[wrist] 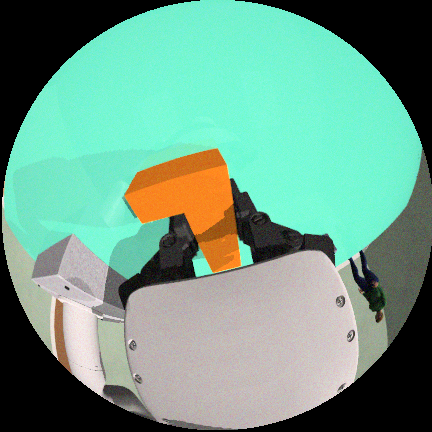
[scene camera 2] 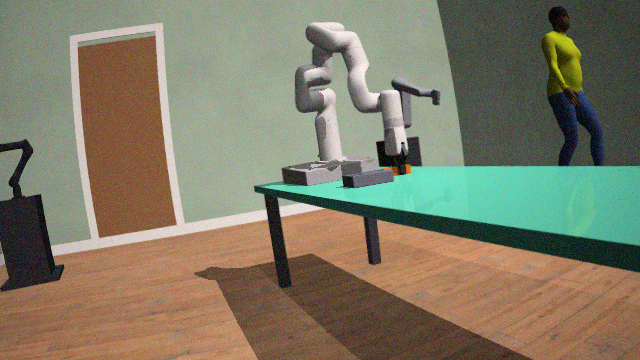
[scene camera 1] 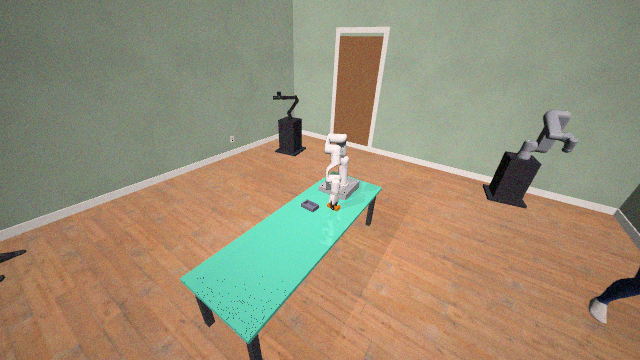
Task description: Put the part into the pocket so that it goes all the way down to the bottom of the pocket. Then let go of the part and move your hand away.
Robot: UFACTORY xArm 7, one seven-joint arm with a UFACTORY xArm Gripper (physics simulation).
Observation:
My gripper [wrist: 207, 198] holds an orange L-shaped block [wrist: 197, 184], which touches nothing else.

